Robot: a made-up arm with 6 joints.
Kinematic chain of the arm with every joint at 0, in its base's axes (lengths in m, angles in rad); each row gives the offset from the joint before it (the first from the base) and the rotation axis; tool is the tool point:
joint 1: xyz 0 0 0.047 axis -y
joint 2: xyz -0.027 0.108 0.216 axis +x
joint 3: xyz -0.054 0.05 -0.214 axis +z
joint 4: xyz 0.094 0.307 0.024 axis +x
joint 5: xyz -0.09 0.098 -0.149 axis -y
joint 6: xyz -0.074 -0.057 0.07 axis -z
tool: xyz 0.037 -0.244 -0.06
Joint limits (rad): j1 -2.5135..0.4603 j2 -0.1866..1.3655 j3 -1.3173..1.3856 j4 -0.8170..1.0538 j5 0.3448..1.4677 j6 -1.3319..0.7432
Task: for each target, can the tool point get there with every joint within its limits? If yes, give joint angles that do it. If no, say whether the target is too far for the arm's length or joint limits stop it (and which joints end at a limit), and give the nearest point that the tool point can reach.
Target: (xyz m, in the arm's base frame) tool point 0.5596 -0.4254 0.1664
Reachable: no: joint limits stop it (at a limit: joint 2, joint 3, joint 5, joint 6) | nearest point 0.3133 0.0493 0.1138 | short by 0.537 m
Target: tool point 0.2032 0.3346 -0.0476
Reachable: yes | joints -0.8382 0.7611 -1.0209 0.0544 0.5758 -1.0345
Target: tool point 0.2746 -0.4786 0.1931
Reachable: no: joint limits stop it (at a limit: joint 1, joint 2, joint 3, joint 5, joint 6) | nearest point 0.1136 -0.0792 0.1980 | short by 0.431 m
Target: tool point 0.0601 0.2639 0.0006
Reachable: yes | joints -1.0073 0.1807 -0.8594 -0.2488 1.0183 -0.6215
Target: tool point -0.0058 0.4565 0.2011
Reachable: yes | joints -0.8900 0.8629 -0.3487 -0.2137 0.7558 0.2141
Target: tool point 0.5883 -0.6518 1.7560
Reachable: no: too far | nearest point 0.2144 0.0427 0.6699 | short by 1.342 m
